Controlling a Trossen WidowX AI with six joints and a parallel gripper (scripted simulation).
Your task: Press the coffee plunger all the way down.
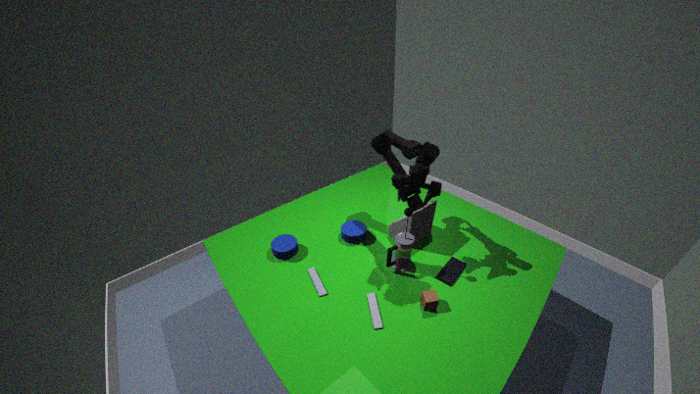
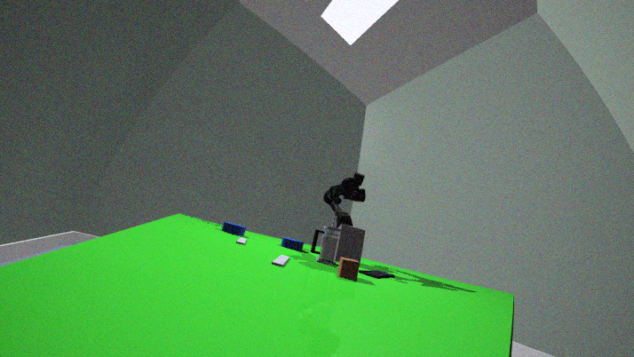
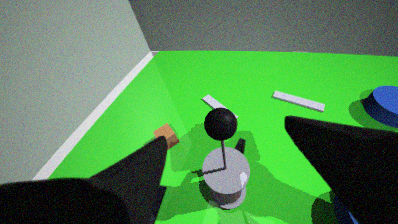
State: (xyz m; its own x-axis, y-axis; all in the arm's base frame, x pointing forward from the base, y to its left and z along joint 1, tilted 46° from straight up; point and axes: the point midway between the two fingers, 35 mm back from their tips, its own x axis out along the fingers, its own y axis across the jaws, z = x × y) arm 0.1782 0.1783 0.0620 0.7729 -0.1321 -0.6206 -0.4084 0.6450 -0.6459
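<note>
My gripper tip is 160 mm above the coffee press, 40 mm short of it and 10 mm to the right of it. Also, from my gripper tip: brown cube 270 mm below, 210 mm to the left, 100 mm ahead; then dark flat slab 290 mm below, 180 mm to the left, 100 mm behind.
</note>
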